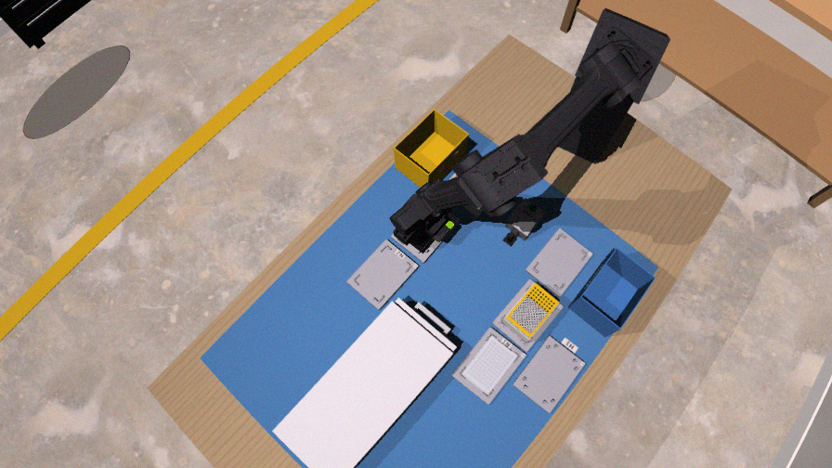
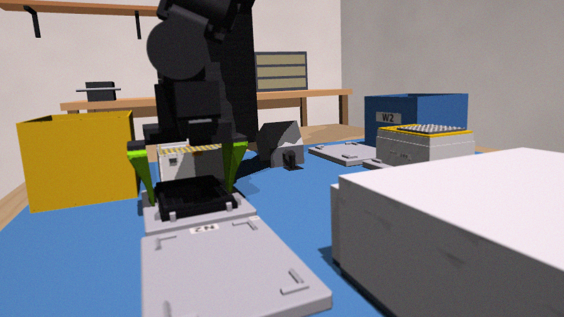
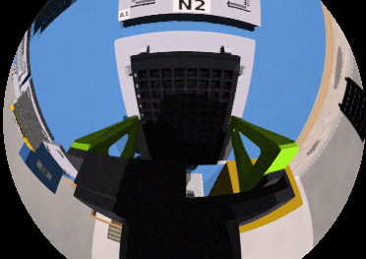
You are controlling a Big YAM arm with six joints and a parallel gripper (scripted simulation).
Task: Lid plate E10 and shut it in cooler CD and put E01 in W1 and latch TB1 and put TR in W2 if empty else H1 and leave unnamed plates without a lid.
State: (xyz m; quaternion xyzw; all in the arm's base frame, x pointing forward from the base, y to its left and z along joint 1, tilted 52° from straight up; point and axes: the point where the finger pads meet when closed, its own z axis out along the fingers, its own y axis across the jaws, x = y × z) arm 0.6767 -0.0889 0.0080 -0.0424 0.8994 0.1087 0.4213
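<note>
My hand is right at the black plate. The rest, counted from my hand: nest N4: 1 cm below; then tip box TB1: 17 cm behind, 1 cm to the right, 2 cm above; then nest N2: 18 cm ahead, 4 cm to the left, 1 cm below.
</note>
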